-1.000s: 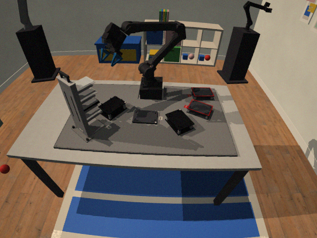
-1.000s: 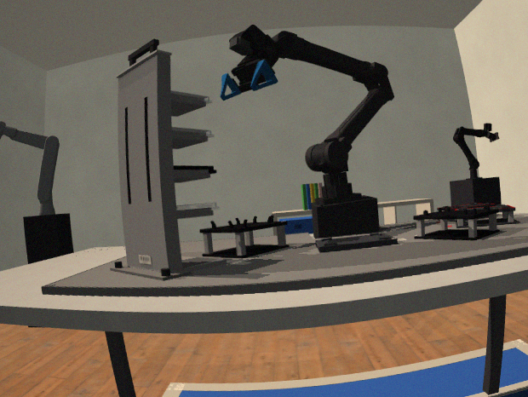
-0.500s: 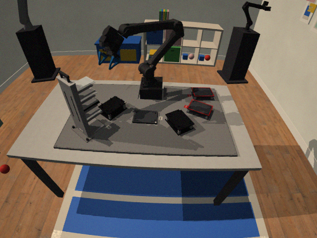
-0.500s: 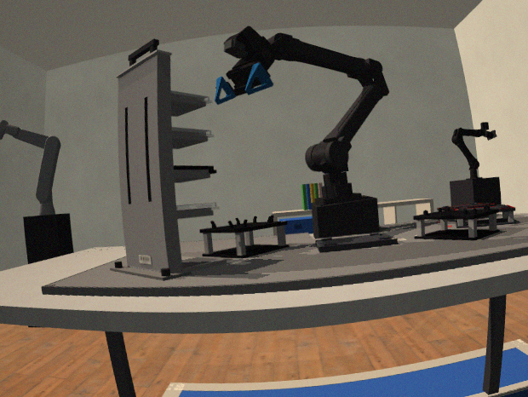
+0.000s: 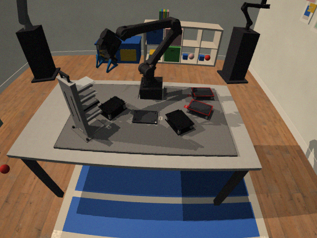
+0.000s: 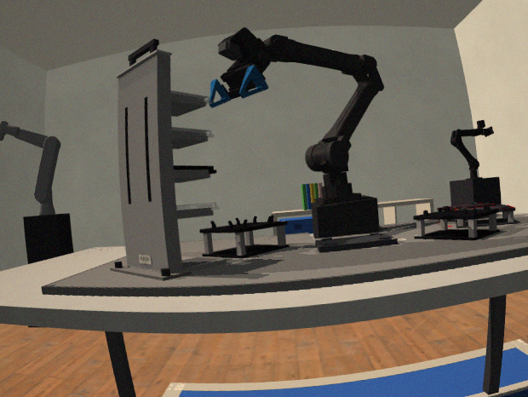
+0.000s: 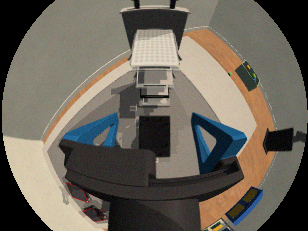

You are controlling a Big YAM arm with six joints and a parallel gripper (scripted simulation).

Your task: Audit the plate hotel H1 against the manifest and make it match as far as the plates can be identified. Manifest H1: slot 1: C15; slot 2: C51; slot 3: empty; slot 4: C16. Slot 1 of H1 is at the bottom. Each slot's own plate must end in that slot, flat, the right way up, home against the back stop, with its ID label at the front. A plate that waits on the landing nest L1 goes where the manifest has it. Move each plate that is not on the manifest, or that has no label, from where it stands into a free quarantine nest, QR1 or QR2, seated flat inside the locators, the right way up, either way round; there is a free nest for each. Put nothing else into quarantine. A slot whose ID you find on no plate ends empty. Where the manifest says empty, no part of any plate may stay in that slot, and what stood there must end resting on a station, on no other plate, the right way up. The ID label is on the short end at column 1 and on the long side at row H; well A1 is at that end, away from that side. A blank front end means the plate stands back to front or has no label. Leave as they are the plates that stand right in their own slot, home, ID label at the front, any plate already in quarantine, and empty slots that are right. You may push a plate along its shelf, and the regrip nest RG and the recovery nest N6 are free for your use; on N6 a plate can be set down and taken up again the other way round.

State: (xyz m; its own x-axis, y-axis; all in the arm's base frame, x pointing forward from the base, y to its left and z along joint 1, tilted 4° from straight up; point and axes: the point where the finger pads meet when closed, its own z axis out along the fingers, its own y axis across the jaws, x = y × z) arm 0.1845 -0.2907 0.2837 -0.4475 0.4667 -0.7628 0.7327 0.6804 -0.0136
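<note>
The dark plate is 100 mm ahead of my hand, 110 mm to the right of it and 170 mm below it. Round my hand: plate hotel H1 (160 mm ahead, 170 mm to the right, 150 mm below).
</note>
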